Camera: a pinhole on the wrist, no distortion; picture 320 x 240 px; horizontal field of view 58.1 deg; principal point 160.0 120.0 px. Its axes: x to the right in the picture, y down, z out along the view. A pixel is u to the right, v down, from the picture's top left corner.
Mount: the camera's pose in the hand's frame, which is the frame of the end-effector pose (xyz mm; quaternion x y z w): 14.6 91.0 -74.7 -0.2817 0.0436 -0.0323 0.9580
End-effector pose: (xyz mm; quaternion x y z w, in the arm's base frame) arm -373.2 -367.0 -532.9 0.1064 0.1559 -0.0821 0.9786
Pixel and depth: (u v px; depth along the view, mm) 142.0 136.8 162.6
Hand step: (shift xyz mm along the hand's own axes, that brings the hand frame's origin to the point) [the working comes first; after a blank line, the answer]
In the camera's frame: -10.2 9.5 162.6

21.4 187.1 57.0
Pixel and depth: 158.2 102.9 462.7
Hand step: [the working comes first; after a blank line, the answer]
In the camera's frame: -2.9 -27.5 462.7

57.8 316.6 327.9
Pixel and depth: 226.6 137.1 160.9
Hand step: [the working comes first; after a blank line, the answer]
In the camera's frame: 37.2 9.6 160.9

68.3 182.2 52.4
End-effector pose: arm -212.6 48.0 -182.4 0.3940 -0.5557 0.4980 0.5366
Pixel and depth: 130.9 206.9 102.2
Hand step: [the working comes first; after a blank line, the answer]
In the camera's frame: -10.3 30.8 102.2

15.9 172.6 -5.2
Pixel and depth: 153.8 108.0 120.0
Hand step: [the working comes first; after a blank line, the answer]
In the camera's frame: -2.6 -5.0 120.0

24.1 151.5 28.7
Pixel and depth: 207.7 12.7 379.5
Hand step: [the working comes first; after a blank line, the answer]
In the camera's frame: 62.8 -141.4 379.5

110.4 170.7 315.7
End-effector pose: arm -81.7 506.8 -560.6 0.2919 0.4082 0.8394 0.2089
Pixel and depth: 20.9 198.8 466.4
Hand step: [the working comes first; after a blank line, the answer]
In the camera's frame: -225.2 127.6 466.4

-157.1 467.9 261.4
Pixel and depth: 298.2 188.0 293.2
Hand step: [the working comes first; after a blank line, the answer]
In the camera's frame: 140.7 69.2 293.2

186.9 294.3 124.1
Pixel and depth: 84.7 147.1 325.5
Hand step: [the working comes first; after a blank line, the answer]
In the camera's frame: -85.1 30.6 325.5

-35.7 298.8 186.9
